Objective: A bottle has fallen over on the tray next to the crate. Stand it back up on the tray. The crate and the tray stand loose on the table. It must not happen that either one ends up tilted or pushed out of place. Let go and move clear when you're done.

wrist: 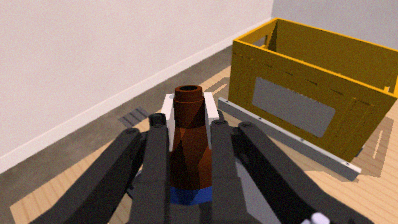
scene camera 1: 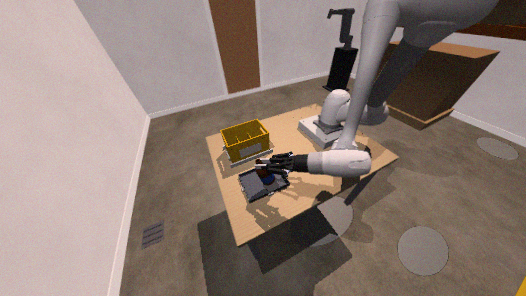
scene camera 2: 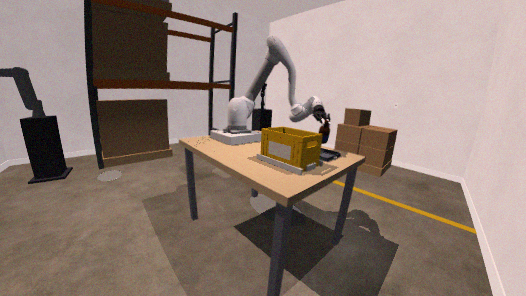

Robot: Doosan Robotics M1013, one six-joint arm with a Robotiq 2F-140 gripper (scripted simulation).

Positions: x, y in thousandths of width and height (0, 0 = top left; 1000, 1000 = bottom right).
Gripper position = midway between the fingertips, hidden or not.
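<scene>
There's a brown bottle (wrist: 479, 717) that I can see, and a dark grey tray (scene camera 1: 484, 637) too. As for my gripper (scene camera 1: 490, 552), (wrist: 476, 471), it's there in both of those views.
</scene>
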